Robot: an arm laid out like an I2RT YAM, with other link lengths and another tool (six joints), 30 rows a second.
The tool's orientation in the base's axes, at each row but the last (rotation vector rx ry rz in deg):
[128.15 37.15 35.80]
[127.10 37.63 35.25]
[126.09 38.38 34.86]
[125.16 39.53 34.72]
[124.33 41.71 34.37]
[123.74 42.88 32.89]
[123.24 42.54 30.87]
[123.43 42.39 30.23]
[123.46 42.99 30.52]
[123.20 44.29 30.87]
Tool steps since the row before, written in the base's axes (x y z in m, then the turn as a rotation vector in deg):
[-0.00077 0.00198 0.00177 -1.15 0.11 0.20]
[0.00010 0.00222 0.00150 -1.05 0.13 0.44]
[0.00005 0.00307 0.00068 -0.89 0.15 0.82]
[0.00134 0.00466 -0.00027 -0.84 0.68 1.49]
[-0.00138 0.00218 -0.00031 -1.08 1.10 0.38]
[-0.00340 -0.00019 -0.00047 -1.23 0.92 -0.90]
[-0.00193 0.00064 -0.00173 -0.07 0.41 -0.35]
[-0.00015 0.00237 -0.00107 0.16 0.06 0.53]
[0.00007 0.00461 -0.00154 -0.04 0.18 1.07]
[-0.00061 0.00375 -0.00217 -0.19 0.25 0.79]
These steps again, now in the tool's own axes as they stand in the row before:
[0.00105 -0.00012 -0.00256 -0.76 -0.22 -0.87]
[0.00178 -0.00018 -0.00200 -0.61 -0.03 -0.97]
[0.00210 -0.00127 -0.00196 -0.40 0.30 -1.11]
[0.00392 -0.00249 -0.00142 0.11 0.52 -1.76]
[0.00038 -0.00187 -0.00177 0.01 -0.64 -1.45]
[-0.00267 -0.00137 -0.00168 -0.42 -1.59 -0.67]
[-0.00123 -0.00233 -0.00043 0.17 -0.51 -0.05]
[0.00131 -0.00213 -0.00072 0.22 0.44 -0.26]
[0.00291 -0.00360 -0.00149 0.22 0.73 -0.77]
[0.00183 -0.00385 -0.00100 0.13 0.42 -0.73]

